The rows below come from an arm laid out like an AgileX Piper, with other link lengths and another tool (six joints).
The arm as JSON. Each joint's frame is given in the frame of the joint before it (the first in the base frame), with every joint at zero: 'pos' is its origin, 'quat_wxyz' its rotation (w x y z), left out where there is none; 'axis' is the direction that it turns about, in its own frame. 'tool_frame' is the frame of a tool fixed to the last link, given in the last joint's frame.
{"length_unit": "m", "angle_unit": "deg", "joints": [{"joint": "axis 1", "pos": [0.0, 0.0, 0.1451], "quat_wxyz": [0.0, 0.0, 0.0, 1.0], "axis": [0.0, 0.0, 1.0]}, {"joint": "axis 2", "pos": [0.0, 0.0, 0.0], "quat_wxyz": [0.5, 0.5, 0.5, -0.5], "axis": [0.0, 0.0, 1.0]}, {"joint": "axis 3", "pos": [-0.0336, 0.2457, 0.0], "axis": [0.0, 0.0, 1.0]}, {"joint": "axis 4", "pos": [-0.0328, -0.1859, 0.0], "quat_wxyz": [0.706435, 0.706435, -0.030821, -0.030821], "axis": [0.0, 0.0, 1.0]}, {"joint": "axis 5", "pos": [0.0, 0.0, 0.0], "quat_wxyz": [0.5, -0.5, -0.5, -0.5], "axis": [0.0, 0.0, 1.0]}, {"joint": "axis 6", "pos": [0.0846, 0.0, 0.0], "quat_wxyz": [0.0, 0.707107, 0.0, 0.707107], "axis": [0.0, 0.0, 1.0]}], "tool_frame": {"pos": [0.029, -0.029, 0.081], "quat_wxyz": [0.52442, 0.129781, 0.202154, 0.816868]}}
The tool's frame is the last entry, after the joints.
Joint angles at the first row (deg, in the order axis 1, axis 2, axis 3, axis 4, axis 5, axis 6):
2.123 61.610 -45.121 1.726 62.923 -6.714
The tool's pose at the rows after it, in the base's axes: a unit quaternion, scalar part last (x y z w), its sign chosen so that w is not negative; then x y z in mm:
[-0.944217 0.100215 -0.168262 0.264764 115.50 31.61 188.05]
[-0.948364 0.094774 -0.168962 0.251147 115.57 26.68 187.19]
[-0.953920 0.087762 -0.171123 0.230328 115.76 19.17 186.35]
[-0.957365 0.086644 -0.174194 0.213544 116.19 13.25 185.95]
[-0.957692 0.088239 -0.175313 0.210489 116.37 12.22 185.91]
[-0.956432 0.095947 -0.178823 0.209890 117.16 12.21 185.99]
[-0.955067 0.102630 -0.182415 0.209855 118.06 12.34 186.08]
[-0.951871 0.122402 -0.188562 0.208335 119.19 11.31 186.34]
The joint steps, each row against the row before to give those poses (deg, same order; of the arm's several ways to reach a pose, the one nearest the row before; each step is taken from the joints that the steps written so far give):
0.002 0.119 0.000 -1.053 -0.906 0.003
-0.004 0.058 0.000 -1.746 0.001 -0.005
0.004 0.001 -0.001 -2.696 -0.001 0.201
-0.001 -0.001 0.002 -2.235 -0.001 0.737
-0.003 0.000 0.001 -0.435 -0.001 0.361
0.004 0.000 -0.003 -0.234 -0.112 1.068
-0.001 0.001 0.001 -0.156 -0.172 0.930
-0.589 -0.001 -0.044 -0.324 0.000 1.951

